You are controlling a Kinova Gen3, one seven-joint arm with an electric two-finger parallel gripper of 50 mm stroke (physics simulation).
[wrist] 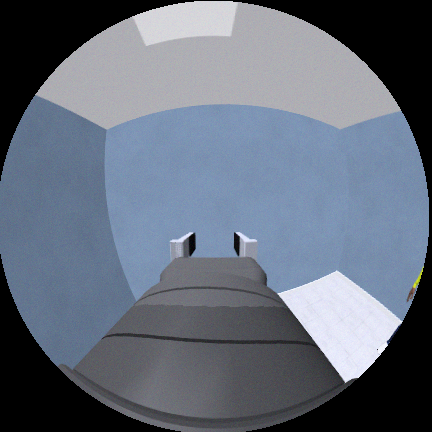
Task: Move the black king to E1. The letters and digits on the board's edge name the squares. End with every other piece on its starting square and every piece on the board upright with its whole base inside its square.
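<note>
My gripper (214, 240) is open and empty in the wrist view, its two light fingers with dark inner pads standing wide apart against a blue wall. The black king, the chessboard and the other pieces do not show in this view. I cannot tell how far the gripper is from them.
Blue walls (225, 170) and a grey ceiling (280, 75) with a pale panel (190, 22) stand ahead. A white tiled floor (340, 320) shows at the lower right. At the right edge is part of a yellow sleeve with a hand (411, 293), perhaps a person's.
</note>
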